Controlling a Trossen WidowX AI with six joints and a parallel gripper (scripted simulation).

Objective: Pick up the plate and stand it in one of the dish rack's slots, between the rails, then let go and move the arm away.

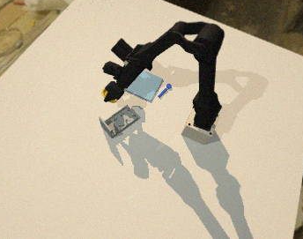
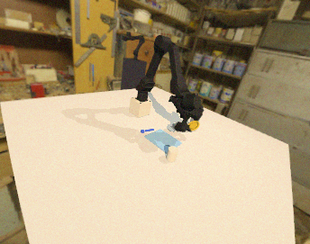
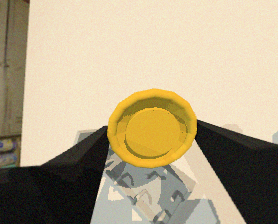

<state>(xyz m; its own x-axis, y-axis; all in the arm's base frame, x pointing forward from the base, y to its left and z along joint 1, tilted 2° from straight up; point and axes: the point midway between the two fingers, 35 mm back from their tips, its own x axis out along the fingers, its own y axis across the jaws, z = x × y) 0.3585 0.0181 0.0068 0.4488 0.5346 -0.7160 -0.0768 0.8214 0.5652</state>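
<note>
Now: gripper tip 70 mm past the grey dish rack, 50 mm to the right of it and 50 mm above it. Also, from my gripper tip: cream cup: 20 mm ahead, 240 mm to the right, 50 mm below; then light blue mat: 80 mm behind, 160 mm to the right, 70 mm below; then yellow plate: 10 mm above.
</note>
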